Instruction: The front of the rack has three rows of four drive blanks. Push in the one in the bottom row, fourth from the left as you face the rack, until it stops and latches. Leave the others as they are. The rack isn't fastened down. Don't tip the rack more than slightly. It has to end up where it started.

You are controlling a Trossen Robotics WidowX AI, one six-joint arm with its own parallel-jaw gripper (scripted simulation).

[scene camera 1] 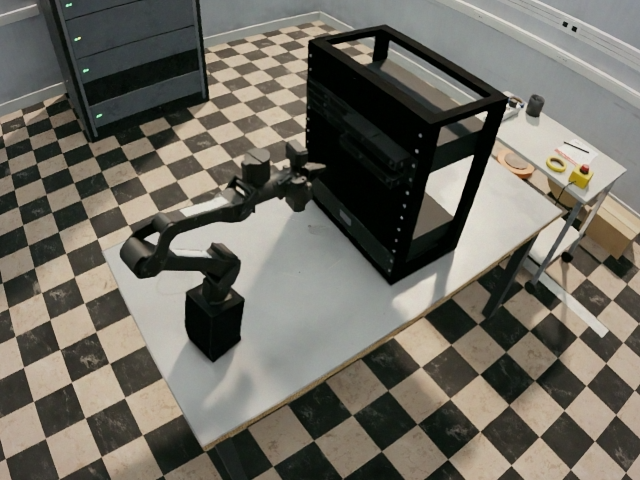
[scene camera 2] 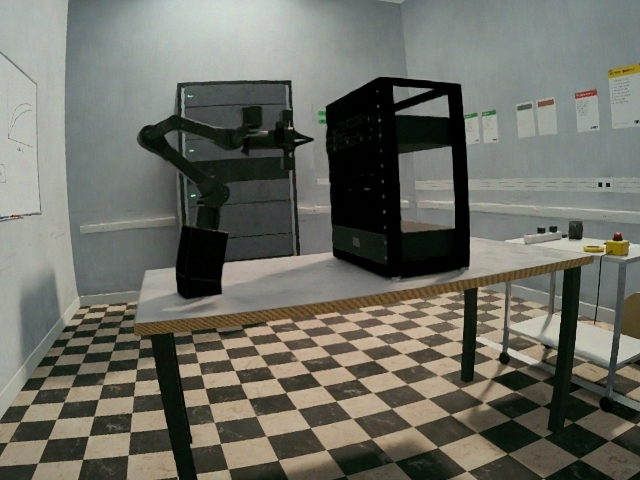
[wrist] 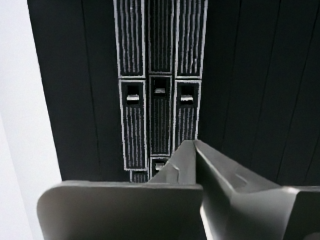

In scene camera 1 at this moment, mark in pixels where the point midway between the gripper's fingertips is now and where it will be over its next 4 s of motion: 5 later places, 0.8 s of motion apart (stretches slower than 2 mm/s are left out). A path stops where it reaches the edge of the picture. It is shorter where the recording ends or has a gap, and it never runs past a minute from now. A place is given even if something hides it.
The gripper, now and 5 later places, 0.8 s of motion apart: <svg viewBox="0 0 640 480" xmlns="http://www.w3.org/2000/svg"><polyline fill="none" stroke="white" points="325,166 338,171 362,178 374,174 375,173 379,172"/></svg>
